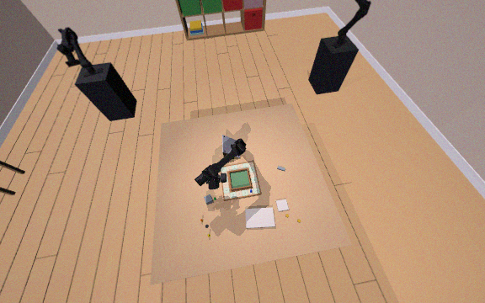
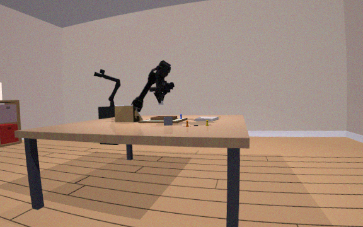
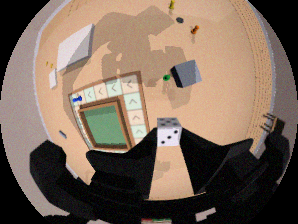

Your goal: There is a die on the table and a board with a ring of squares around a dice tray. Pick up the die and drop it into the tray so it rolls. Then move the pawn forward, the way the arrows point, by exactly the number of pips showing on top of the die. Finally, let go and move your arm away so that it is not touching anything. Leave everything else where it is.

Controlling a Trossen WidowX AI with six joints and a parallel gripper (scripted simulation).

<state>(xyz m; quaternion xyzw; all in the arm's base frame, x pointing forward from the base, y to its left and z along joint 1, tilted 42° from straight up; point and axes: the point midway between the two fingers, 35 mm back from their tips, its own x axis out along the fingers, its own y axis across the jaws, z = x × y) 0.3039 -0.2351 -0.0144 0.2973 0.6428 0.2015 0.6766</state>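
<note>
My gripper tip is now 250 mm to the right of the blue pawn, 110 mm above it and 70 mm short of it. Also, from my gripper tip: grey-blue block 110 mm below, 70 mm to the right, 70 mm ahead; green pawn 120 mm below, 70 mm ahead, 20 mm to the right; die right at my gripper tip.
</note>
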